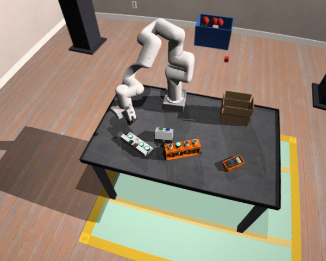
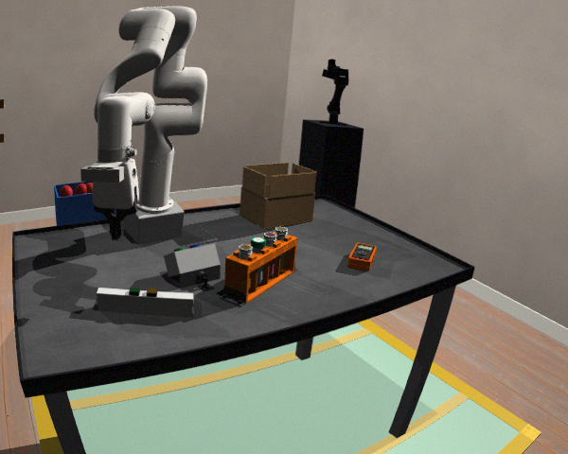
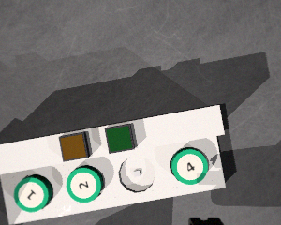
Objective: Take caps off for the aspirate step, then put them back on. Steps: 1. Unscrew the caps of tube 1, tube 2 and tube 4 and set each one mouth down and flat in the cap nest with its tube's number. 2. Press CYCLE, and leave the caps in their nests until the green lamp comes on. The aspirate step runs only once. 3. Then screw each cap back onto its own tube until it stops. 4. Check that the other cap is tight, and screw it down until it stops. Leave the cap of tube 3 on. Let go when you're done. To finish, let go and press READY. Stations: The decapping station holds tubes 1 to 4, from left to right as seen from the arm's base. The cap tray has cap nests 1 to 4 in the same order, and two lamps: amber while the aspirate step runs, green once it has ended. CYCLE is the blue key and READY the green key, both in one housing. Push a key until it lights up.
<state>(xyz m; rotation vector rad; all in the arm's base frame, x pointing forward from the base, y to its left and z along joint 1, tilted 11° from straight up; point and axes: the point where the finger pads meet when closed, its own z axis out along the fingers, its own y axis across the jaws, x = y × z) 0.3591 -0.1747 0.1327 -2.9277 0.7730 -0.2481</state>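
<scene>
My gripper is now 9 cm past the green key, 17 cm to the right of it and 10 cm above it. Round my hand: blue key 10 cm behind, 22 cm to the left, 10 cm below; table's front edge 23 cm ahead, 37 cm to the left, 16 cm below; grey key housing 8 cm behind, 20 cm to the left, 11 cm below.
</scene>
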